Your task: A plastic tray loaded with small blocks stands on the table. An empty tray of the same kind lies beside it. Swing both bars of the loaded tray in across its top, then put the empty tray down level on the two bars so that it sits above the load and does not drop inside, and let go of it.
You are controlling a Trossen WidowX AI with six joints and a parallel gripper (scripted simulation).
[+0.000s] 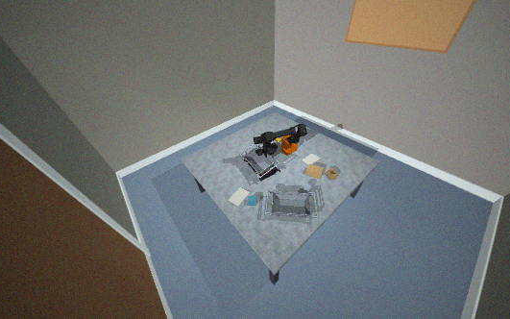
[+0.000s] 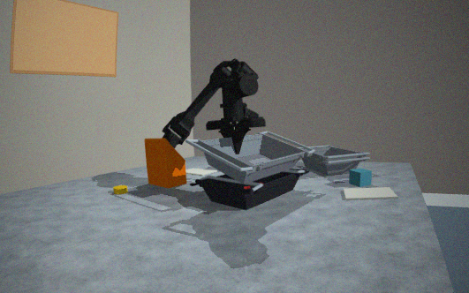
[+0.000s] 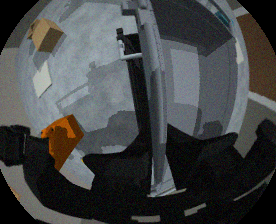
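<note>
The grey tray is 8 cm ahead of my gripper tip, 1 cm to the right of it and 1 cm above it. Round my gripper tip: box 32 cm behind, 44 cm to the left, 10 cm below; yellow disc 34 cm behind, 21 cm to the right, 11 cm below; teal cube 33 cm ahead, 22 cm to the left, 10 cm below.
</note>
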